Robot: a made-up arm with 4 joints.
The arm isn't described. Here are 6 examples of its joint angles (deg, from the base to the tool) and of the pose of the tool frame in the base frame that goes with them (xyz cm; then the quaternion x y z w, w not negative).
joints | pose
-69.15 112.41 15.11 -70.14 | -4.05 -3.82 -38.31 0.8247 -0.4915 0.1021 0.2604
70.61 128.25 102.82 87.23 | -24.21 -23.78 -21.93 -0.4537 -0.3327 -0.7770 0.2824
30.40 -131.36 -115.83 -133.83 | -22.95 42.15 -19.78 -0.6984 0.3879 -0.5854 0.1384
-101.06 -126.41 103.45 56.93 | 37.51 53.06 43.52 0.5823 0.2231 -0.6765 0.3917
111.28 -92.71 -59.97 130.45 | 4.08 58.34 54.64 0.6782 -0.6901 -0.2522 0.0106
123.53 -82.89 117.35 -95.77 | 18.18 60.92 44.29 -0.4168 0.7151 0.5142 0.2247
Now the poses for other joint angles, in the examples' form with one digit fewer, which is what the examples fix.
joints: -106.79 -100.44 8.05 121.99
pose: 22.7 70.2 8.7 0.366 0.129 -0.676 0.627
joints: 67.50 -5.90 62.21 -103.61
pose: -3.1 9.3 59.3 -0.030 0.226 0.042 0.973
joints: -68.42 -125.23 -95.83 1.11
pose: -7.6 -7.6 -2.3 -0.865 -0.455 0.202 0.067
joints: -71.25 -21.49 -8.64 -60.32
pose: -7.3 7.6 -31.6 -0.186 -0.924 -0.004 0.334
